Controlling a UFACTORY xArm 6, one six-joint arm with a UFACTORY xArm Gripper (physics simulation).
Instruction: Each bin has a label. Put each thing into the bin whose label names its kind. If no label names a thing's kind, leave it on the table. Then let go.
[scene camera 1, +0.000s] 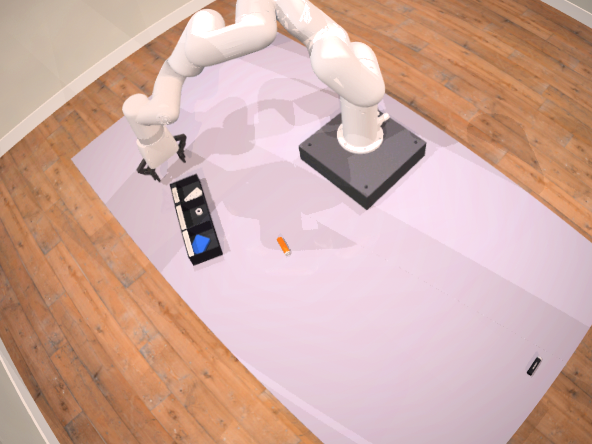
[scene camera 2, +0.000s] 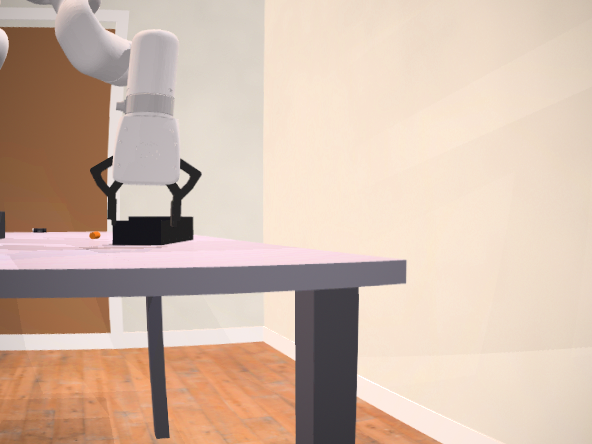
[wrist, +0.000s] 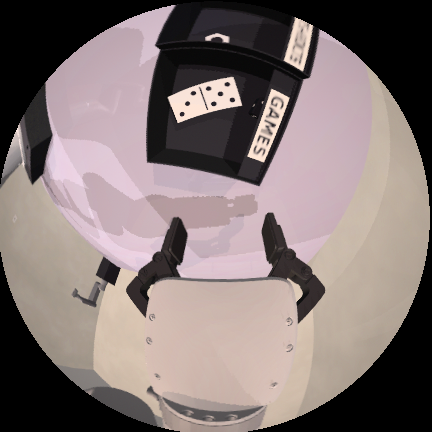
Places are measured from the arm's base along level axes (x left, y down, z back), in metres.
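Where they show: gripper, fingertip midpoint: (scene camera 1: 170, 169) (scene camera 2: 143, 226) (wrist: 222, 223); arm's base at its link origin: (scene camera 1: 360, 136).
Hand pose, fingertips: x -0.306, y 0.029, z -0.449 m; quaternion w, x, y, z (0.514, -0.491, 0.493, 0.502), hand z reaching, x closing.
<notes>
Things, the pixels of their top centre, and the offset from my fingertips.
- black three-bin tray at its top centre: (scene camera 2: 156, 216) (scene camera 1: 191, 212) dy -0.015, dx +0.182, dz -0.031 m
- white domino at its top centre: (wrist: 203, 97) (scene camera 1: 193, 195) dy +0.017, dx +0.114, dz +0.006 m
- small black dotted thing at its top centre: (wrist: 266, 110) dy +0.008, dx +0.103, dz -0.037 m
- pale nut at its top centre: (scene camera 1: 198, 211) dy +0.016, dx +0.169, dz -0.010 m
- blue block at its top centre: (scene camera 1: 199, 244) dy +0.014, dx +0.257, dz -0.067 m
- orange cylinder at its top centre: (scene camera 2: 95, 232) (scene camera 1: 283, 245) dy +0.017, dx +0.404, dz +0.097 m
- small black oblong thing at its top centre: (scene camera 1: 535, 364) (scene camera 2: 39, 228) dy +0.017, dx +1.065, dz +0.333 m
My gripper (scene camera 1: 171, 170) (scene camera 2: 143, 222) (wrist: 222, 223) is open and empty, pointing down beside the GAMES end of a black three-bin tray (scene camera 1: 208, 257) (scene camera 2: 137, 233) (wrist: 202, 170). A white domino (scene camera 1: 193, 194) (wrist: 205, 99) lies in the GAMES bin. A small black dotted thing (wrist: 256, 107) is by its label, hard to make out. A pale nut (scene camera 1: 196, 211) (wrist: 212, 36) lies in the middle bin; its label is not readable. A blue block (scene camera 1: 201, 243) lies in the far bin, label unreadable. An orange cylinder (scene camera 1: 283, 245) (scene camera 2: 94, 235) with a pale end lies on the table.
A small black oblong thing (scene camera 1: 534, 366) (scene camera 2: 39, 230) lies near the table's far corner from the tray. The arm's dark base block (scene camera 1: 367, 172) stands on the table (scene camera 1: 350, 310) (scene camera 2: 300, 275). The tray lies near one long table edge.
</notes>
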